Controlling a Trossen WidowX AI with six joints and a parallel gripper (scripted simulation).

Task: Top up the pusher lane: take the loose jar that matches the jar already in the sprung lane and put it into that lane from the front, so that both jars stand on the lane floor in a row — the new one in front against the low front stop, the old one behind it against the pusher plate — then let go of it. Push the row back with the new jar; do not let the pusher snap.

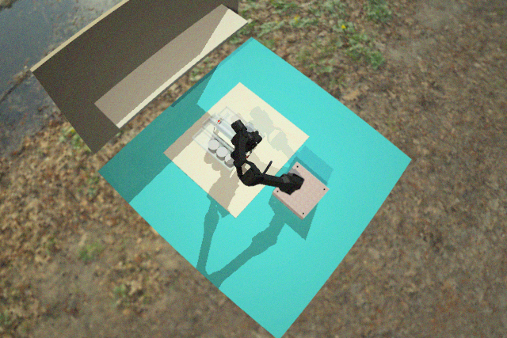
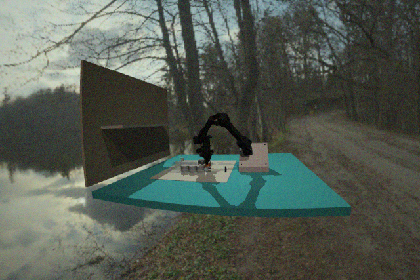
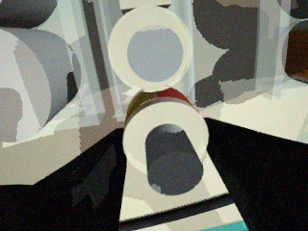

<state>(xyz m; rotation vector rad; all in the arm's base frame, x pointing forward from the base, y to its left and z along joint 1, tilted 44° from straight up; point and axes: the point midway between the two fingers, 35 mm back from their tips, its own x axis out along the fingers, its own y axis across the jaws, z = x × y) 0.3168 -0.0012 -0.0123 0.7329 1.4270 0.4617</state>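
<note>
Now: the lane rack 17 cm ahead of my gripper tip, 4 cm to the right of it and 3 cm below it. Also, from my gripper tip: tan shelf wall (64 cm ahead, 11 cm to the right, 35 cm above).
</note>
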